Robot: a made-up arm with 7 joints. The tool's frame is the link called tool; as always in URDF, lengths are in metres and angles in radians. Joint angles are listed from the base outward.
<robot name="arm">
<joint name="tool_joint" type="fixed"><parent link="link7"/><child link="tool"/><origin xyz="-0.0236 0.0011 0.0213" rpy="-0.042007 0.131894 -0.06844"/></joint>
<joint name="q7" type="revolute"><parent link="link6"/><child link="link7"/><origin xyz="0.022 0.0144 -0.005" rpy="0 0 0"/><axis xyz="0 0 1"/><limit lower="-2.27" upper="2.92"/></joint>
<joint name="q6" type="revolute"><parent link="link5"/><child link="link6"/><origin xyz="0.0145 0.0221 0.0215" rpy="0 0 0"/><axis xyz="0 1 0"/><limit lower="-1.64" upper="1.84"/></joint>
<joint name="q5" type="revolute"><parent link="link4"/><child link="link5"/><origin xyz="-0.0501 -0.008 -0.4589" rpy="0 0 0"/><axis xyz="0 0 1"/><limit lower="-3.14" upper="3.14"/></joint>
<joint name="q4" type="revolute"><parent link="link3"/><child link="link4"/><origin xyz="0.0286 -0.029 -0.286" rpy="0 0 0"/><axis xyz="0 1 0"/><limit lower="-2.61" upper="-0.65"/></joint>
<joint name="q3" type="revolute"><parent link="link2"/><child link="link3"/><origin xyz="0.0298 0.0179 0.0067" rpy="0 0 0"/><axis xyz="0 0 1"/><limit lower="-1.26" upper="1.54"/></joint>
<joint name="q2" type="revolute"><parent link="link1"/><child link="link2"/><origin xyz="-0.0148 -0.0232 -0.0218" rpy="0 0 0"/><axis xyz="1 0 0"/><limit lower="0.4" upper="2.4"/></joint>
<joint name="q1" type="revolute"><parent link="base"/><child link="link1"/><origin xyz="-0.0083 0.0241 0.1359" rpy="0 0 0"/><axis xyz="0 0.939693 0.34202"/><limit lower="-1.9" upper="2.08"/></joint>
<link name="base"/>
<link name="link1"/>
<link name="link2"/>
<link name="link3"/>
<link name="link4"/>
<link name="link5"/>
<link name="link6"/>
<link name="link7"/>
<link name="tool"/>
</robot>
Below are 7 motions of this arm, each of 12 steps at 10 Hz.
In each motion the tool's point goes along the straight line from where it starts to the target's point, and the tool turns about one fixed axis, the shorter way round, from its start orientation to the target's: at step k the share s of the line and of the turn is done. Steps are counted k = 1, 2, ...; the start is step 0. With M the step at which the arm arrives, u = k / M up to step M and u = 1 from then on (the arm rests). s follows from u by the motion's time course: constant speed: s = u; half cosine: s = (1 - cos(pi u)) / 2; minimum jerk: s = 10 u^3 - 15 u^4 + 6 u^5.
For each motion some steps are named. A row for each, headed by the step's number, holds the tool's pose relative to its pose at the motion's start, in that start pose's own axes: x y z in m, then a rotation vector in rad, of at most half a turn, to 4 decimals.
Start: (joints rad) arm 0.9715 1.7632 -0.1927 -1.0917 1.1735 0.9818 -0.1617
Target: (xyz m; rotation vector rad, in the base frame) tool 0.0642 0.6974 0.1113 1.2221 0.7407 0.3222
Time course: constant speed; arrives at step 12
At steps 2, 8, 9, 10, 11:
2: -0.0187 0.0253 0.0039 0.0575 0.0008 0.0732
8: -0.0746 0.1013 0.0155 0.2299 0.0033 0.2929
9: -0.0840 0.1139 0.0175 0.2586 0.0038 0.3295
10: -0.0933 0.1266 0.0194 0.2874 0.0042 0.3661
11: -0.1026 0.1393 0.0213 0.3161 0.0046 0.4027

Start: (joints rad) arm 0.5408 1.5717 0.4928 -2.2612 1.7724 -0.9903 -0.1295
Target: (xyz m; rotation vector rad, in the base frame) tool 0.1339 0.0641 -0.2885 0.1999 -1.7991 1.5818
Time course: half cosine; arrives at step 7
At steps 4, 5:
4: -0.0620 -0.1048 0.2554 0.9342 -0.0480 0.0734
5: -0.0824 -0.1392 0.3392 1.2406 -0.0637 0.0975

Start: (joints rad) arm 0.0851 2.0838 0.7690 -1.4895 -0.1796 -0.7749 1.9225
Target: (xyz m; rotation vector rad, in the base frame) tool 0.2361 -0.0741 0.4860 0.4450 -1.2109 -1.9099
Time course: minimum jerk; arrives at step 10
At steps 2, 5, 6, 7, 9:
2: 0.0082 -0.0122 -0.0046 -0.0182 0.0152 -0.0430
5: 0.0710 -0.1050 -0.0397 -0.1569 0.1309 -0.3714
6: 0.0969 -0.1433 -0.0542 -0.2141 0.1787 -0.5070
7: 0.1188 -0.1757 -0.0664 -0.2626 0.2191 -0.6216
9: 0.1407 -0.2082 -0.0787 -0.3110 0.2595 -0.7364

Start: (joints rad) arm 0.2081 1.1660 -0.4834 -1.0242 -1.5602 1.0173 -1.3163
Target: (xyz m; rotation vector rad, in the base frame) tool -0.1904 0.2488 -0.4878 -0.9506 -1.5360 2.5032
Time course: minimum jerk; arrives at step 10
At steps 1, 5, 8, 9, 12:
1: 0.0004 -0.0001 0.0038 0.0033 -0.0062 0.0028
5: 0.0261 -0.0080 0.2247 0.1947 -0.3598 0.1630
8: 0.0492 -0.0151 0.4233 0.3668 -0.6778 0.3071
9: 0.0518 -0.0158 0.4455 0.3860 -0.7134 0.3231
12: 0.0522 -0.0160 0.4493 0.3894 -0.7195 0.3259

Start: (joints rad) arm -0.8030 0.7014 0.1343 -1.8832 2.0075 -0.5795 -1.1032
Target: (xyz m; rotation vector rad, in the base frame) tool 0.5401 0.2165 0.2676 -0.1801 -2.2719 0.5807
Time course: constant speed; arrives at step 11
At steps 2, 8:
2: -0.0016 0.0337 0.0001 0.0491 0.0497 -0.0201
8: -0.0063 0.1346 0.0006 0.1964 0.1987 -0.0805

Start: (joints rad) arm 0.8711 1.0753 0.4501 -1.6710 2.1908 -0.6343 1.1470
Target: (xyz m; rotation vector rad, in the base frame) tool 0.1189 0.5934 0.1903 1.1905 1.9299 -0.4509
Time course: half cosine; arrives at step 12
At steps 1, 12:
1: 0.0004 -0.0059 -0.0018 -0.0222 -0.0053 0.0106
12: 0.0258 -0.3490 -0.1077 -1.3015 -0.3082 0.6237

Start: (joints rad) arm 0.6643 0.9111 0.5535 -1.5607 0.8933 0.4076 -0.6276
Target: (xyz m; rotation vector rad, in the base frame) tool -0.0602 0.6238 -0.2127 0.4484 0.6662 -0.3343
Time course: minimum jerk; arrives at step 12
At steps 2, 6, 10, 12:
2: -0.0107 -0.0001 0.0004 -0.0151 0.0388 -0.0169
6: -0.1510 -0.0017 0.0060 -0.2132 0.5472 -0.2379
10: -0.2912 -0.0033 0.0116 -0.4112 1.0556 -0.4589
12: -0.3020 -0.0035 0.0120 -0.4264 1.0944 -0.4758

